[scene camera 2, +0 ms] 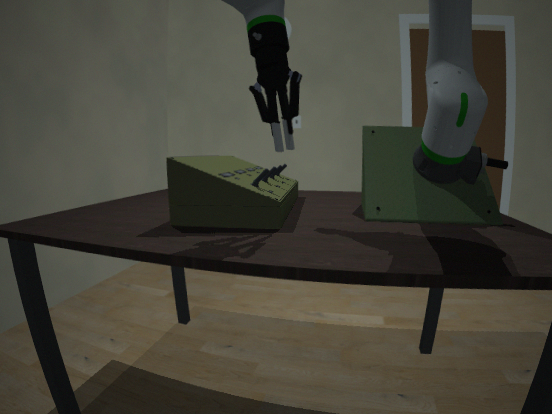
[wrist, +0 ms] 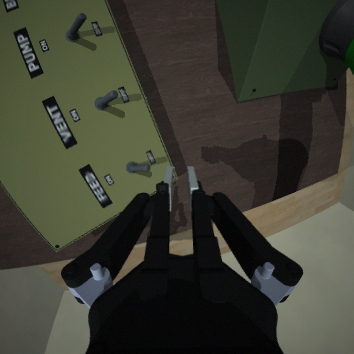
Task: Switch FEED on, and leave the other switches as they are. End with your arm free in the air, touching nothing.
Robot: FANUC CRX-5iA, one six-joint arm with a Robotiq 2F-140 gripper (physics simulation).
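Pixels of known places: gripper, fingertip midpoint: [scene camera 2: 285,150] [wrist: 179,175]; arm's base at its link origin: [scene camera 2: 438,163] [wrist: 346,23].
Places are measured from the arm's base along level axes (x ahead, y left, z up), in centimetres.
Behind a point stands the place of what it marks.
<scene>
The green control box [scene camera 2: 220,205] {y 33.9, x 48.5, z -9.0 cm} [wrist: 30,150] {y 18.5, x 58.4, z -0.6 cm} has a sloping panel. In the wrist view the FEED switch [wrist: 138,168] {y 25.1, x 42.5, z -2.5 cm}, the VENT switch [wrist: 106,99] {y 13.8, x 45.3, z -2.5 cm} and the PUMP switch [wrist: 76,27] {y 2.5, x 48.1, z -3.0 cm} all lean away from their ON labels, toward the small labels on the panel's edge side. In the scene view the dark levers [scene camera 2: 269,175] {y 14.1, x 45.3, z -3.8 cm} lean to the right. My gripper [scene camera 2: 285,149] {y 25.1, x 36.6, z 2.7 cm} [wrist: 179,175] {y 25.1, x 36.6, z 2.7 cm} is shut, with a narrow gap between the fingertips and nothing held. It hangs in the air above the levers, touching nothing. In the wrist view its tips lie right of the FEED switch.
A darker green slanted block [scene camera 2: 392,175] {y 5.5, x 13.0, z -3.5 cm} [wrist: 265,55] {y 7.9, x 17.4, z -5.3 cm} stands to the right on the dark table [scene camera 2: 335,250] {y 40.8, x 21.9, z -14.1 cm} [wrist: 200,120] {y 20.1, x 28.3, z -14.1 cm}. The arm's grey lower part [scene camera 2: 452,115] {y 19.3, x 0.1, z 10.9 cm} rises at that block. The BRAKE label is cut off at the wrist view's top left corner.
</scene>
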